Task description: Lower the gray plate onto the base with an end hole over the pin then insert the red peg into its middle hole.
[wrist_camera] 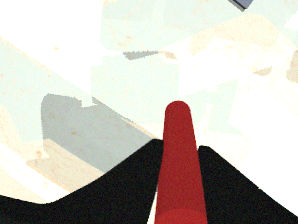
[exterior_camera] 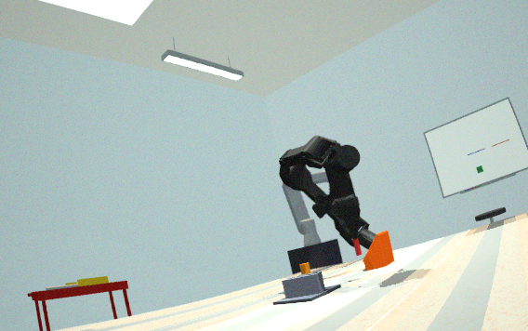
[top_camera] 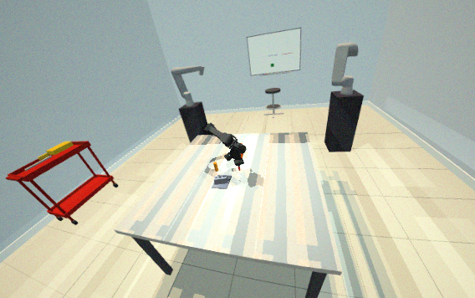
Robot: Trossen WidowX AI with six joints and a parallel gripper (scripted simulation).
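The gray plate lies 6 cm ahead of my gripper tip, 14 cm to the right of it and 7 cm below it. Also, from my gripper tip: red peg right at my gripper tip; then orange pin 8 cm behind, 22 cm to the right, 8 cm below; then dark base 5 cm ahead, 13 cm to the right, 11 cm below.
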